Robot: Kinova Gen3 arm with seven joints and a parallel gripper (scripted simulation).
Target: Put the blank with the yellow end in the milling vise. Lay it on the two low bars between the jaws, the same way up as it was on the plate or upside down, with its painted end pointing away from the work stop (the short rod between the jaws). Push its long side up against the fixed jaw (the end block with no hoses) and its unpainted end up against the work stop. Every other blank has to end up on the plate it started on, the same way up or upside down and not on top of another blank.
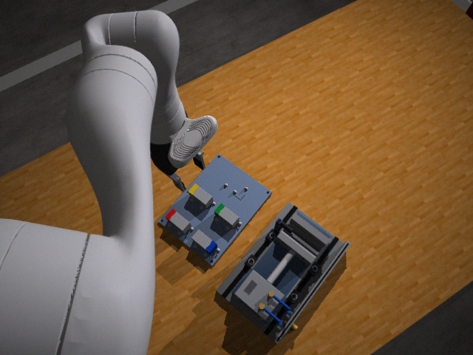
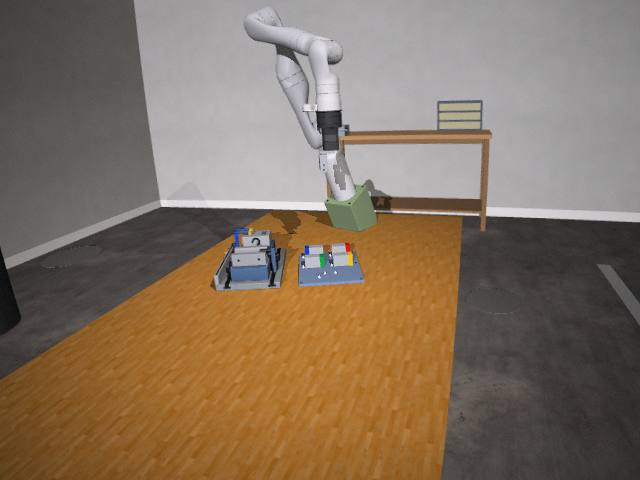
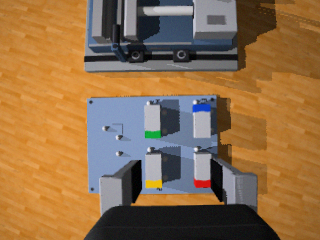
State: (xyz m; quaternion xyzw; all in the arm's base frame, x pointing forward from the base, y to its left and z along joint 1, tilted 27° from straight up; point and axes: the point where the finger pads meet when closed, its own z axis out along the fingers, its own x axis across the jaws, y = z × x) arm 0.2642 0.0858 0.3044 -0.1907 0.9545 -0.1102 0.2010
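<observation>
Right now the yellow-ended blank is 30 cm below my hand, 5 cm to the left of it and 2 cm ahead of it. Also, from my hand: blue-ended blank (30 cm below, 6 cm to the right, 3 cm behind); red-ended blank (30 cm below, 7 cm behind, 2 cm to the left); green-ended blank (30 cm below, 5 cm ahead, 3 cm to the right).
</observation>
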